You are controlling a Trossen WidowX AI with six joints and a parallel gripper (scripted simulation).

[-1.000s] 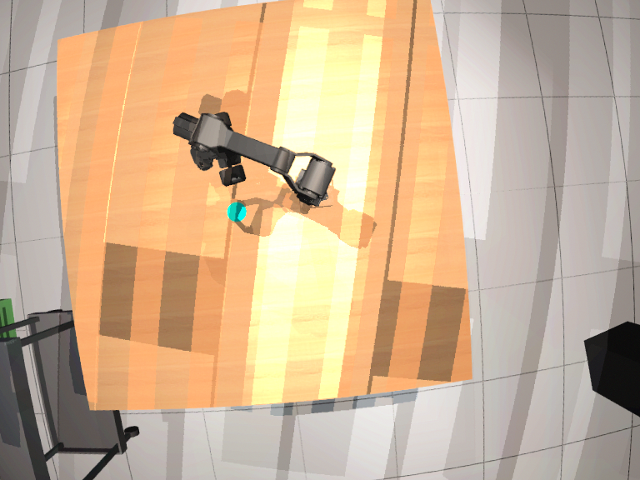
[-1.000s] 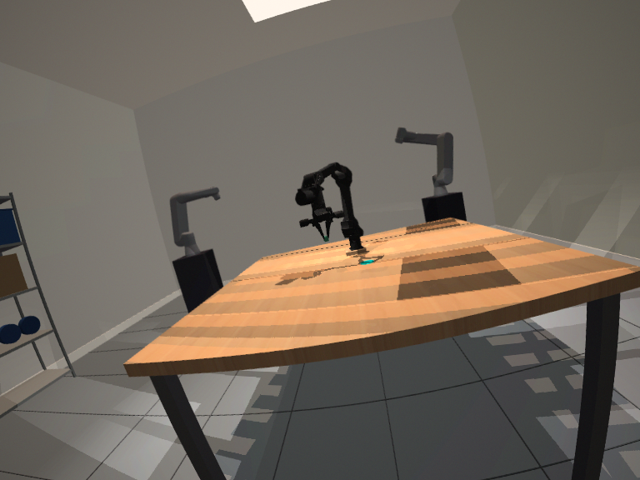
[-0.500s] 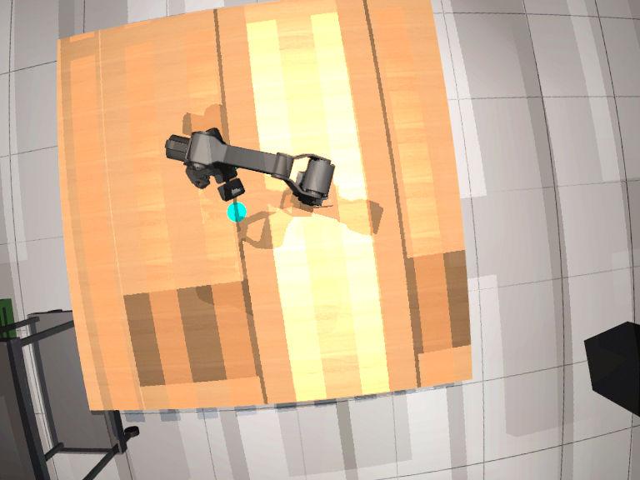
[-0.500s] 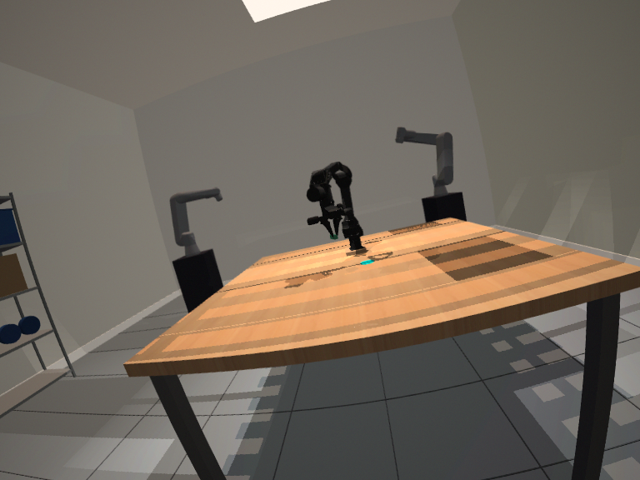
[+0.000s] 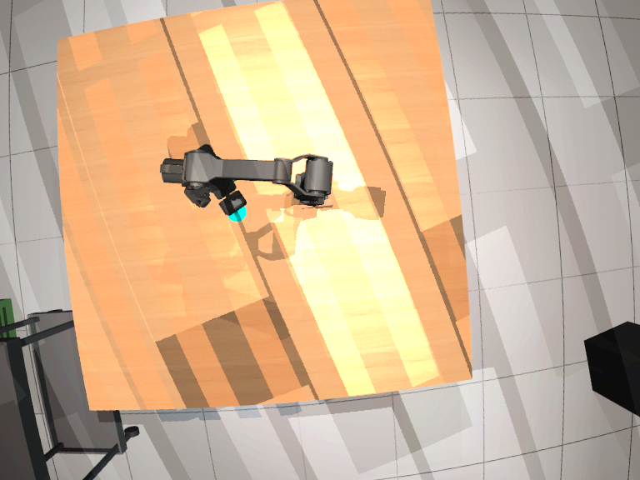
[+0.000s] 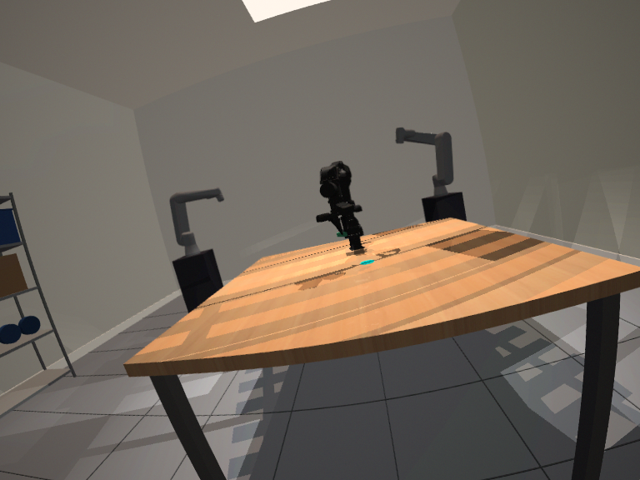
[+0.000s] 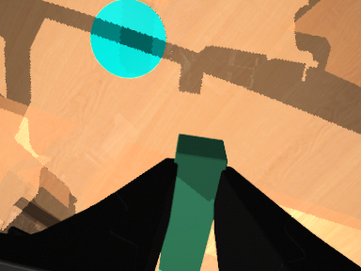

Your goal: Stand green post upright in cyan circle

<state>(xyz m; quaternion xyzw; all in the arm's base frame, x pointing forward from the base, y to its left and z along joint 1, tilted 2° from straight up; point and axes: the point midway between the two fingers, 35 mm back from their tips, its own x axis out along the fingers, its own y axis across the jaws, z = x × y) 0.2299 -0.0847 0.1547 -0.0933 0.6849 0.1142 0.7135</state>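
The cyan circle lies 1 cm ahead of my gripper tip, 7 cm to the left of it and 14 cm below it. Also, from my gripper tip: green post: 2 cm behind, 1 cm to the right.
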